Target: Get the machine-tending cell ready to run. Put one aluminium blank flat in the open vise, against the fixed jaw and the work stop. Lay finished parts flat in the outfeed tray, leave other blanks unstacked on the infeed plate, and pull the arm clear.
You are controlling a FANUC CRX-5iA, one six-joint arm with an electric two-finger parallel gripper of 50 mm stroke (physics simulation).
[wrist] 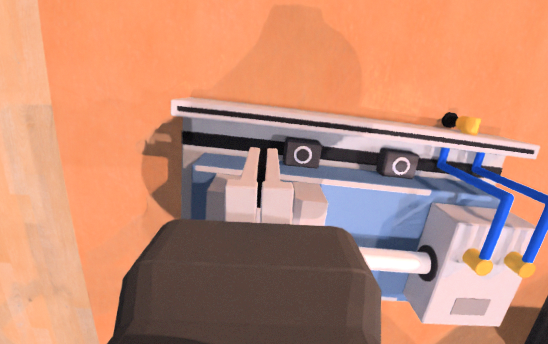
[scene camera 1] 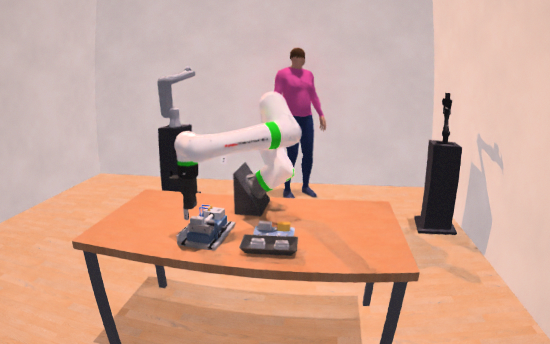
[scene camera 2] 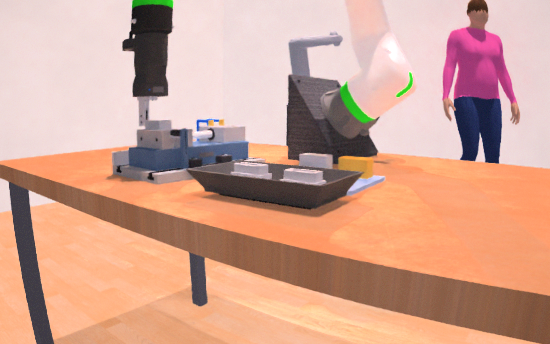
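Pixels of known places: gripper, between the fingertips: [wrist: 262,166] [scene camera 1: 186,219] [scene camera 2: 144,126]; arm's base, origin of its link: [scene camera 1: 253,187] [scene camera 2: 338,115].
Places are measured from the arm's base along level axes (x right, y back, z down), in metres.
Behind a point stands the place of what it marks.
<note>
The vise [scene camera 1: 214,231] @[x 0.023, y -0.504, z 0.062 m] [scene camera 2: 225,152] @[x 0.034, y -0.384, z 0.077 m] [wrist: 370,210] @[x 0.119, y -0.432, z 0.057 m] stands at the table's left. A grey blank [scene camera 2: 158,125] @[x 0.075, y -0.530, z 0.012 m] sits at its jaws, its top showing above them; its seating against the fixed jaw and work stop cannot be told. My gripper [scene camera 1: 186,217] @[x 0.153, y -0.523, z 0.015 m] [scene camera 2: 144,124] @[x 0.153, y -0.523, z 0.015 m] [wrist: 262,166] @[x 0.153, y -0.523, z 0.015 m] is shut and empty, pointing down beside the blank at the vise's far side. In the wrist view its body hides much of the jaws. Two finished parts [scene camera 1: 257,243] @[x -0.184, y -0.522, z 0.083 m] [scene camera 1: 281,244] @[x -0.287, y -0.514, z 0.078 m] [scene camera 2: 251,169] @[x -0.195, y -0.520, z 0.076 m] [scene camera 2: 303,175] @[x -0.295, y -0.512, z 0.075 m] lie flat, apart, in the dark outfeed tray [scene camera 1: 269,251] @[x -0.250, y -0.570, z 0.089 m] [scene camera 2: 260,194] @[x -0.257, y -0.560, z 0.101 m]. Another grey blank [scene camera 1: 265,226] @[x -0.161, y -0.320, z 0.088 m] [scene camera 2: 315,160] @[x -0.166, y -0.320, z 0.083 m] rests unstacked on the infeed plate [scene camera 2: 371,184] @[x -0.301, y -0.327, z 0.113 m].
A yellow block [scene camera 1: 283,226] @[x -0.245, y -0.306, z 0.084 m] [scene camera 2: 355,166] @[x -0.252, y -0.306, z 0.087 m] stands beside the grey blank on the infeed plate. Blue hoses [wrist: 497,227] @[x 0.140, y -0.369, z 0.007 m] rise at the vise's cylinder block [wrist: 465,280] @[x 0.089, y -0.360, z 0.021 m]. The arm's dark pedestal [scene camera 1: 248,197] @[x -0.015, y -0.135, z 0.016 m] [scene camera 2: 315,125] @[x -0.022, y -0.136, z 0.023 m] is behind. A person [scene camera 1: 298,95] [scene camera 2: 477,65] stands beyond the table.
</note>
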